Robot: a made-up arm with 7 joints. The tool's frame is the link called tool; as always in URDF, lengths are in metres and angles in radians.
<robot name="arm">
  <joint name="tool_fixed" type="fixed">
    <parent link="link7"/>
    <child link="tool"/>
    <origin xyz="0.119 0.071 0.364" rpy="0 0 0"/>
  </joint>
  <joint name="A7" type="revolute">
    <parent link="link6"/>
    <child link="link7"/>
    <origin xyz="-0.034 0.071 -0.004" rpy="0 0 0"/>
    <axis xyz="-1 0 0"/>
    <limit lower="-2.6" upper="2.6" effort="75" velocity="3.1"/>
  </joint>
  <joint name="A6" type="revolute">
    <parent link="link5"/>
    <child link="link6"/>
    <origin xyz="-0.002 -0.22 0.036" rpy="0 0 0"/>
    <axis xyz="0 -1 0"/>
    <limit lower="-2.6" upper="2.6" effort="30" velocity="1.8"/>
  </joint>
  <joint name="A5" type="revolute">
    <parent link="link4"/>
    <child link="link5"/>
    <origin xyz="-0.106 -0.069 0.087" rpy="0 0 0"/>
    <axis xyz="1 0 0"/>
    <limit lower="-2.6" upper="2.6" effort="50" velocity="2.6"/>
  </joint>
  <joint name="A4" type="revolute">
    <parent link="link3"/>
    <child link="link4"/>
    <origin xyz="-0.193 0.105 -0.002" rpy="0 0 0"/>
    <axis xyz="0 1 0"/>
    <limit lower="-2.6" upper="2.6" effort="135" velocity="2.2"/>
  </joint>
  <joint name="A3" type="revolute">
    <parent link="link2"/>
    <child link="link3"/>
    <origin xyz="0.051 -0.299 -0.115" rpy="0 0 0"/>
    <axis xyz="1 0 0"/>
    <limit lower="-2.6" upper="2.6" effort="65" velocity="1.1"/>
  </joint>
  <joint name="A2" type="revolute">
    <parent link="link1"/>
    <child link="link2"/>
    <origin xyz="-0.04 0.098 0.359" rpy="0 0 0"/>
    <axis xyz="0 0 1"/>
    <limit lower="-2.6" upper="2.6" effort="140" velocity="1.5"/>
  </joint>
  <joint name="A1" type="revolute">
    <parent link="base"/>
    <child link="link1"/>
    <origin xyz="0 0 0.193" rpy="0 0 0"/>
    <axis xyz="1 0 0"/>
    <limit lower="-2.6" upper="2.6" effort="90" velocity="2.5"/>
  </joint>
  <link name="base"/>
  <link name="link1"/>
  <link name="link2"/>
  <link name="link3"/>
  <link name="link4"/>
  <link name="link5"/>
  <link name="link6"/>
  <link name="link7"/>
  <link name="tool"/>
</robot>
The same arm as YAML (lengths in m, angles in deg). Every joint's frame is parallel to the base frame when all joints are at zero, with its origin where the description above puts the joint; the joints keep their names.
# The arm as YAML. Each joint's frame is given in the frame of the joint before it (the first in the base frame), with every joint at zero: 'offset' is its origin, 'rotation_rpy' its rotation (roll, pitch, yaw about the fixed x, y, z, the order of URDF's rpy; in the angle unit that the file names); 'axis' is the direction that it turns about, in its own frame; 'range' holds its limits. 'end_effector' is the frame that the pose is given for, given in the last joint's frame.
length_unit: m
angle_unit: deg
chain:
  - id: A1
    offset: [0.0, 0.0, 0.193]
    rotation_rpy: [0.0, 0.0, 0.0]
    axis: [1.0, 0.0, 0.0]
    range: [-148.97, 148.97]
  - id: A2
    offset: [-0.04, 0.098, 0.359]
    rotation_rpy: [0.0, 0.0, 0.0]
    axis: [0.0, 0.0, 1.0]
    range: [-148.97, 148.97]
  - id: A3
    offset: [0.051, -0.299, -0.115]
    rotation_rpy: [0.0, 0.0, 0.0]
    axis: [1.0, 0.0, 0.0]
    range: [-148.97, 148.97]
  - id: A4
    offset: [-0.193, 0.105, -0.002]
    rotation_rpy: [0.0, 0.0, 0.0]
    axis: [0.0, 1.0, 0.0]
    range: [-148.97, 148.97]
  - id: A5
    offset: [-0.106, -0.069, 0.087]
    rotation_rpy: [0.0, 0.0, 0.0]
    axis: [1.0, 0.0, 0.0]
    range: [-148.97, 148.97]
  - id: A6
    offset: [-0.002, -0.22, 0.036]
    rotation_rpy: [0.0, 0.0, 0.0]
    axis: [0.0, -1.0, 0.0]
    range: [-148.97, 148.97]
  - id: A7
    offset: [-0.034, 0.071, -0.004]
    rotation_rpy: [0.0, 0.0, 0.0]
    axis: [-1.0, 0.0, 0.0]
    range: [-148.97, 148.97]
end_effector:
  offset: [0.119, 0.071, 0.364]
  rotation_rpy: [0.0, 0.0, 0.0]

